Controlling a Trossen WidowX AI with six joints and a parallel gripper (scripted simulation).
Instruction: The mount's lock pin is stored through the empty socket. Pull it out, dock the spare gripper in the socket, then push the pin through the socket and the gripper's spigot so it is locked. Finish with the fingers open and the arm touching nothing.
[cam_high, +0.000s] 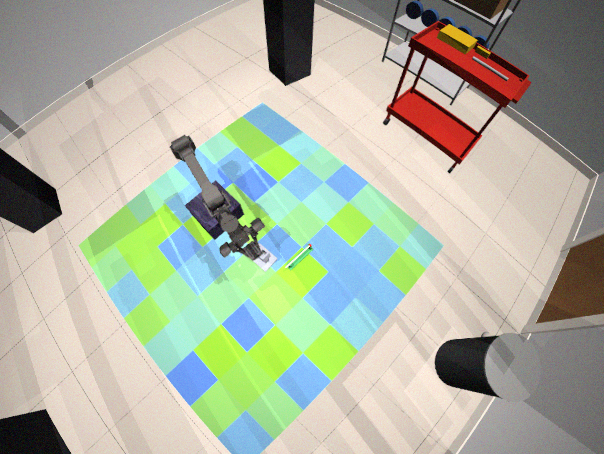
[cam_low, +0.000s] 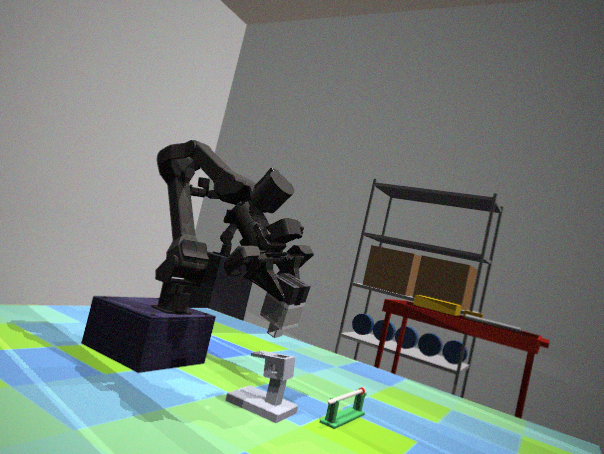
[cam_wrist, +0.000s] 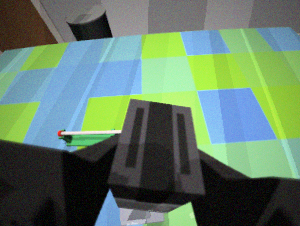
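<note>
The green cradle lies 190 mm below my gripper tip, 170 mm to the left of it and 60 mm ahead of it. Also, from my gripper tip: spare gripper 20 mm below, 20 mm behind; then grey mount 160 mm below, 30 mm to the left, 30 mm behind.
</note>
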